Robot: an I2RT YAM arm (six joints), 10 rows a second.
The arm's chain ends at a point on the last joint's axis. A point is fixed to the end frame.
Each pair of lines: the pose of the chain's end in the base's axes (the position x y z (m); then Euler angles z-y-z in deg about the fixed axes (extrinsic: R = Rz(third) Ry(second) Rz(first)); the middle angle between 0 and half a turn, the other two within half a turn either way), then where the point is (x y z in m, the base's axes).
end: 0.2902, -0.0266, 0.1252, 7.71, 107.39, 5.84
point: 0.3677 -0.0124 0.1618
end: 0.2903, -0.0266, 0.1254, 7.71, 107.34, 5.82
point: 0.3678 -0.0124 0.1620
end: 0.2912, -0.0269, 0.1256, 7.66, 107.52, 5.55
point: 0.3688 -0.0131 0.1620
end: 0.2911, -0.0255, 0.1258, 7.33, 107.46, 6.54
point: 0.3684 -0.0100 0.1622
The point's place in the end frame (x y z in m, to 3 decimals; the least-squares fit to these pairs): -0.057 0.014 0.064
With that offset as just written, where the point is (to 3 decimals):
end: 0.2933, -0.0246, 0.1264, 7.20, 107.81, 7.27
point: 0.371 -0.008 0.162
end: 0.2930, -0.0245, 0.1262, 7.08, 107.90, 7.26
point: 0.370 -0.008 0.162
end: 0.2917, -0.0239, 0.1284, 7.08, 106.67, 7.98
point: 0.368 -0.006 0.166
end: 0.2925, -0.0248, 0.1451, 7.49, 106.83, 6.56
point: 0.369 -0.009 0.182
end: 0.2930, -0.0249, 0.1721, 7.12, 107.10, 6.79
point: 0.370 -0.009 0.209
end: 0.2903, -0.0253, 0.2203, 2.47, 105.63, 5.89
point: 0.366 -0.006 0.258
